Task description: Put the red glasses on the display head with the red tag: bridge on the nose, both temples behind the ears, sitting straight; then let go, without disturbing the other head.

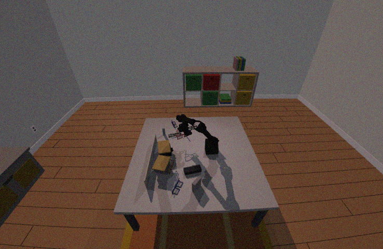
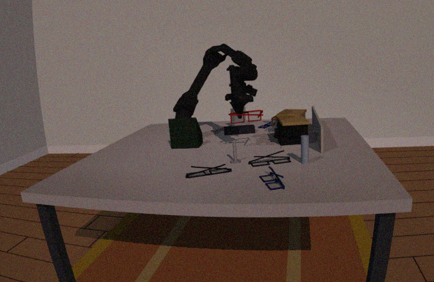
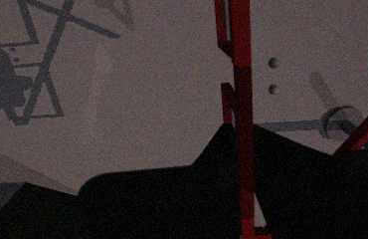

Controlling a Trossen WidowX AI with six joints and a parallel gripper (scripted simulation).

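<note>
My gripper tip is 10 mm short of the thin post, 160 mm to the left of it and 120 mm above it. From my gripper tip the other things lie so: black case (80 mm behind, 360 mm to the left, 120 mm below).
</note>
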